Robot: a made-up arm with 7 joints.
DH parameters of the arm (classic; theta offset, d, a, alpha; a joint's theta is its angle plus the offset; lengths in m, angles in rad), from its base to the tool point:
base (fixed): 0 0.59 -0.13 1.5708
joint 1: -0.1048 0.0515 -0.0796 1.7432
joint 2: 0 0.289 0.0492 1.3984
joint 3: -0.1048 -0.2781 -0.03 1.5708
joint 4: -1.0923 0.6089 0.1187 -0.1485
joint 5: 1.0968 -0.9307 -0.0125 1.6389
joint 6: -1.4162 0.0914 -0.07 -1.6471
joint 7: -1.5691 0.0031 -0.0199 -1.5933
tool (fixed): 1.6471 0.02 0 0
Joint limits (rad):
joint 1: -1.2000..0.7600
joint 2: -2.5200..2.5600
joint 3: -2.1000..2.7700
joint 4: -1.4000..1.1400
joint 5: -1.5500..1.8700
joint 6: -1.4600..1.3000
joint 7: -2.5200..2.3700
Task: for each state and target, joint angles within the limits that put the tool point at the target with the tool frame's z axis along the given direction. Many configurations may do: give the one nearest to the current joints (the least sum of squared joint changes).
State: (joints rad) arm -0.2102 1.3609 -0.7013 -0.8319 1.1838 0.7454 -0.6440
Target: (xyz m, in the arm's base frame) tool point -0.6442 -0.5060 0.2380 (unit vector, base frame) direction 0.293 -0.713 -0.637
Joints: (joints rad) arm -0.4328 0.5947 -0.6446 -0.2667 0.7894 0.2816 -0.5773
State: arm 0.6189 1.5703 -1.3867 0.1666 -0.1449 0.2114 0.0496
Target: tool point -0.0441 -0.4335 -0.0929 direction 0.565 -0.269 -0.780
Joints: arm 0.7600 0.7602 -0.7824 -0.3122 -0.3731 -0.4428 -0.4671
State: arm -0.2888 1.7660 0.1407 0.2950 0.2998 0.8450 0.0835
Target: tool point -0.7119 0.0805 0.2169 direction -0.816 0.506 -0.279
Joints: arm 0.2802 1.2265 0.7932 -0.2018 -0.4631 0.0021 -0.7150
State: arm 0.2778 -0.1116 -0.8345 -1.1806 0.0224 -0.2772 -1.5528
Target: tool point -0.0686 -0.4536 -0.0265 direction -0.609 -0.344 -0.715
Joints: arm 0.1637 0.3726 -1.4045 -0.9514 -0.1118 -0.2097 -1.9805
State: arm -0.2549 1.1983 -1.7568 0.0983 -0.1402 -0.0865 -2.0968
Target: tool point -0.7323 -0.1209 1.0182 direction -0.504 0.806 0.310
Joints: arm -0.7950 1.9248 -1.9379 0.0911 -0.2885 0.0657 -2.2793
